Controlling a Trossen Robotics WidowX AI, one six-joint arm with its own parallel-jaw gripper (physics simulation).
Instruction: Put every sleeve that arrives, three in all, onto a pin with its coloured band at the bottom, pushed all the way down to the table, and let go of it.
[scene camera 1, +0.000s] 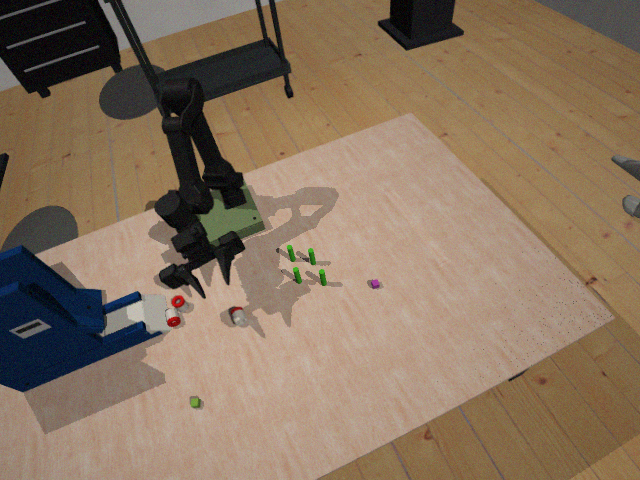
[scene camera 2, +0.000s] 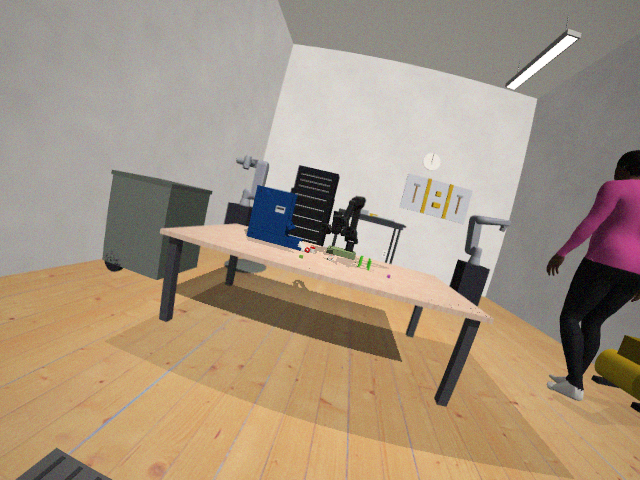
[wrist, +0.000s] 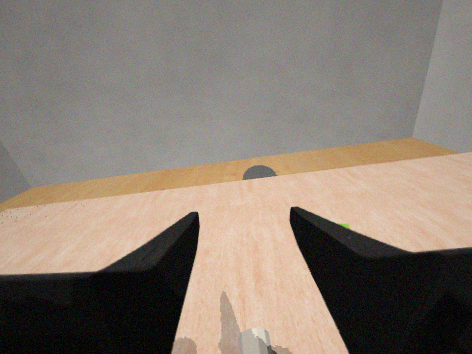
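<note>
My gripper (scene camera 1: 216, 290) (wrist: 244, 216) is open, with a gap between its fingertips. A white sleeve with a red band (scene camera 1: 237, 315) (wrist: 255, 342) is on the table just beyond the fingertips in scene camera 1, apart from them. Its band is on the side towards the arm, and I cannot tell whether it lies or leans. A second sleeve (scene camera 1: 177, 296) stands beside the chute lip, red band up. A third sleeve (scene camera 1: 171, 312) lies at the lip, its red band facing outward. Several bare green pins (scene camera 1: 312, 256) (scene camera 2: 369, 264) stand upright to the right of the gripper in scene camera 1.
The blue dispenser (scene camera 1: 46, 330) (scene camera 2: 271, 217) with its pale chute (scene camera 1: 131, 316) stands at the left. A lime cube (scene camera 1: 194, 401) (wrist: 343, 226) lies near the front, and a magenta cube (scene camera 1: 375, 283) lies right of the pins. The arm's green base (scene camera 1: 232, 219) is behind the gripper.
</note>
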